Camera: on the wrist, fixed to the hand. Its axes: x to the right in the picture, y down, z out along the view.
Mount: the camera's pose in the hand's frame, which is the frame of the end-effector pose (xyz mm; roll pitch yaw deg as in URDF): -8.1 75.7 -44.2 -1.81 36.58 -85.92
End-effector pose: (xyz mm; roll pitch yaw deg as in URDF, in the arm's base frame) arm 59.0 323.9 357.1 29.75 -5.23 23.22
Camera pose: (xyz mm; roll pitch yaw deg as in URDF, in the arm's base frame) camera 17.1 401.3 355.6 15.51 64.94 -47.44
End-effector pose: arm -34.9 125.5 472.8 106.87 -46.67 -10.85
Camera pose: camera -97.4 158.2 525.4 122.11 21.45 48.75
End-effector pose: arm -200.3 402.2 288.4 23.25 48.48 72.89
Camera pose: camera -287.4 415.0 287.4 -69.30 37.98 -67.68
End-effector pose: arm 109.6 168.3 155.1 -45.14 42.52 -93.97
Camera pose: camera 136.0 229.9 98.0 -47.29 -4.02 -175.80
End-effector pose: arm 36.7 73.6 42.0 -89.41 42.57 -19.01
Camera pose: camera -31.8 51.3 -8.6 -62.09 -33.14 -65.19
